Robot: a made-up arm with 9 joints. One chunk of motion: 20 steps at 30 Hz.
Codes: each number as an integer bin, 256 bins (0 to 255) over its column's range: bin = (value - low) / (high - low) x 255, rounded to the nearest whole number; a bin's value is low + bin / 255 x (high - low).
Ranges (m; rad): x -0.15..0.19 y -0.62..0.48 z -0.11..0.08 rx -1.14..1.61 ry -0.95..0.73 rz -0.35..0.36
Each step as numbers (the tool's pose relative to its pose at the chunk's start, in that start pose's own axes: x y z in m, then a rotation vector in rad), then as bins.
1 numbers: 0.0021 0.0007 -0.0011 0.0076 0.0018 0.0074
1 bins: 114 144 146 106 144 128
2 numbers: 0.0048 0.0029 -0.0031 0.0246 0.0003 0.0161
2 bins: 116 144 143 108 144 131
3 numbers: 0.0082 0.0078 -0.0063 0.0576 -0.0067 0.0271
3 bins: 119 146 139 111 143 135
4 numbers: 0.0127 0.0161 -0.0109 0.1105 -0.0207 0.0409
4 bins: 122 147 133 116 141 140
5 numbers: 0.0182 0.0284 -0.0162 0.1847 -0.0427 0.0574
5 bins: 126 150 126 123 138 146
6 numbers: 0.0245 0.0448 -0.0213 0.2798 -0.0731 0.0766
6 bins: 131 154 119 132 133 153
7 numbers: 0.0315 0.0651 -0.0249 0.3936 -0.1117 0.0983
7 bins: 136 159 114 142 127 161
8 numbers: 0.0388 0.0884 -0.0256 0.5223 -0.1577 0.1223
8 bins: 142 164 113 154 120 170
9 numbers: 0.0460 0.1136 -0.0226 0.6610 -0.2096 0.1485
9 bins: 147 170 117 167 112 179
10 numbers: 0.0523 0.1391 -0.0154 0.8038 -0.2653 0.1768
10 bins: 152 176 127 180 104 189
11 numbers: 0.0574 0.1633 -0.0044 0.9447 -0.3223 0.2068
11 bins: 156 182 142 193 95 200
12 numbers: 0.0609 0.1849 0.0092 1.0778 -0.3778 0.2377
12 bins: 158 187 160 206 87 211
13 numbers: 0.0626 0.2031 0.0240 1.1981 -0.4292 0.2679
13 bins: 159 191 180 217 79 222
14 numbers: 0.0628 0.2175 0.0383 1.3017 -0.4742 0.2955
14 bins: 160 194 199 226 72 232
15 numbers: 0.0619 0.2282 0.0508 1.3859 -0.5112 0.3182
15 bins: 159 197 216 234 67 240
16 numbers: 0.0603 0.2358 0.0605 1.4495 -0.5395 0.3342
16 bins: 158 198 229 240 62 246
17 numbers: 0.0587 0.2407 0.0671 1.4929 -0.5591 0.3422
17 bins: 157 200 238 244 59 249
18 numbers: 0.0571 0.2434 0.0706 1.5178 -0.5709 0.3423
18 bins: 155 200 242 246 58 249
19 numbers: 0.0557 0.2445 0.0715 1.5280 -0.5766 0.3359
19 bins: 154 200 244 247 57 246
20 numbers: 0.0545 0.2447 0.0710 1.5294 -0.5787 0.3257
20 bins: 153 200 243 248 56 243
